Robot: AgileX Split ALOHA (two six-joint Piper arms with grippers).
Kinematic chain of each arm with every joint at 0, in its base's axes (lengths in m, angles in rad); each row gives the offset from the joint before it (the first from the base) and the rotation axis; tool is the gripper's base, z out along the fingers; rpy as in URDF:
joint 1: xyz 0 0 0.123 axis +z
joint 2: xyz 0 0 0 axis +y
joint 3: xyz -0.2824 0 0.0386 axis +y
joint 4: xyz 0.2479 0 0.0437 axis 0.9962 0 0.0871
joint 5: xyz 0 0 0 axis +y
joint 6: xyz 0.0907 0 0.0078 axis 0.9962 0 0.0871
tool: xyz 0 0 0 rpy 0 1.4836 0
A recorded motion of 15 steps. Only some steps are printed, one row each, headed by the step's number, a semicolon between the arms.
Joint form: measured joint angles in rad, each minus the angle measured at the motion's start. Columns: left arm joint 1, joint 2, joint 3, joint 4, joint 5, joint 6; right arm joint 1, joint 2, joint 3, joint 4, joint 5, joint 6.
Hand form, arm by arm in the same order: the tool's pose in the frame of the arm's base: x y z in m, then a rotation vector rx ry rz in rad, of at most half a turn. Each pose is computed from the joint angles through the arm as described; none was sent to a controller.
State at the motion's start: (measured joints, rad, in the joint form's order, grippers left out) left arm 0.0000 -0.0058 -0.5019 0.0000 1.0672 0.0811; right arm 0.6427 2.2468 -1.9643 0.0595 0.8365 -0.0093
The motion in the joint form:
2: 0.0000 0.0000 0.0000 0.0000 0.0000 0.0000; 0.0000 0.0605 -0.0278 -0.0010 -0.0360 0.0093
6: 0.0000 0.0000 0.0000 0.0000 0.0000 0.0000; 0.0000 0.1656 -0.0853 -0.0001 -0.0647 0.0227
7: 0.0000 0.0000 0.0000 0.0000 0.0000 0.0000; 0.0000 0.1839 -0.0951 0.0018 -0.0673 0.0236
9: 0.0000 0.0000 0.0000 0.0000 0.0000 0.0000; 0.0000 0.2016 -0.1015 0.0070 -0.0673 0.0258
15: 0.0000 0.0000 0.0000 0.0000 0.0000 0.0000; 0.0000 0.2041 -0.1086 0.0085 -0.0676 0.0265
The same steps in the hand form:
2: -0.0062 0.0000 0.2771 0.0828 2.0418 0.0507; 0.4095 0.3114 0.1930 -0.7937 2.5052 0.2972
6: -0.0062 0.0000 0.2771 0.0828 2.0418 0.0507; 0.4212 0.3201 0.1564 -0.7796 2.5301 0.2947
7: -0.0062 0.0000 0.2771 0.0828 2.0418 0.0507; 0.4227 0.3214 0.1497 -0.7787 2.5369 0.2948
9: -0.0062 0.0000 0.2771 0.0828 2.0418 0.0507; 0.4235 0.3224 0.1422 -0.7755 2.5505 0.2971
15: -0.0062 0.0000 0.2771 0.0828 2.0418 0.0507; 0.4243 0.3231 0.1430 -0.7724 2.5468 0.3008

